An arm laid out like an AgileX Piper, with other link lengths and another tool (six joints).
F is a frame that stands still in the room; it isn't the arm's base.
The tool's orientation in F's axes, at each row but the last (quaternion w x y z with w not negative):
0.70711, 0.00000, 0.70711, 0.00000
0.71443, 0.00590, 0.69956, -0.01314
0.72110, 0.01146, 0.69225, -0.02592
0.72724, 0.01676, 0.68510, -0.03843
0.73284, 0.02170, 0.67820, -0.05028
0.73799, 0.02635, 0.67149, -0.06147
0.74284, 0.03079, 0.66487, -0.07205
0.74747, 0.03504, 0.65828, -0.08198
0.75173, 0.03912, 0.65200, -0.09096
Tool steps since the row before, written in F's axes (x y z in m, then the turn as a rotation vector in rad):
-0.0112, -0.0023, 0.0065, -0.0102, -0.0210, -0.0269
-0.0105, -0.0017, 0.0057, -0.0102, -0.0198, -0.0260
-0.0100, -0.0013, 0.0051, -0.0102, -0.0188, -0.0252
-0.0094, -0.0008, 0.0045, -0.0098, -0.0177, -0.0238
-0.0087, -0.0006, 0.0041, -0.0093, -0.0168, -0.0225
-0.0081, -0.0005, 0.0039, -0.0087, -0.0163, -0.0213
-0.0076, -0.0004, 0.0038, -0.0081, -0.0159, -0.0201
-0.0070, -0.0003, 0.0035, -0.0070, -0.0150, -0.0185
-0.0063, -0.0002, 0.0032, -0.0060, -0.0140, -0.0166
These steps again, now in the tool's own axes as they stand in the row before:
-0.0065, -0.0023, -0.0112, 0.0269, -0.0210, -0.0102
-0.0059, -0.0020, -0.0103, 0.0260, -0.0198, -0.0102
-0.0055, -0.0019, -0.0097, 0.0252, -0.0188, -0.0102
-0.0050, -0.0017, -0.0090, 0.0238, -0.0177, -0.0098
-0.0047, -0.0016, -0.0082, 0.0225, -0.0168, -0.0093
-0.0046, -0.0017, -0.0076, 0.0213, -0.0163, -0.0087
-0.0045, -0.0017, -0.0070, 0.0201, -0.0159, -0.0080
-0.0043, -0.0017, -0.0063, 0.0186, -0.0149, -0.0069
-0.0040, -0.0016, -0.0056, 0.0168, -0.0139, -0.0058

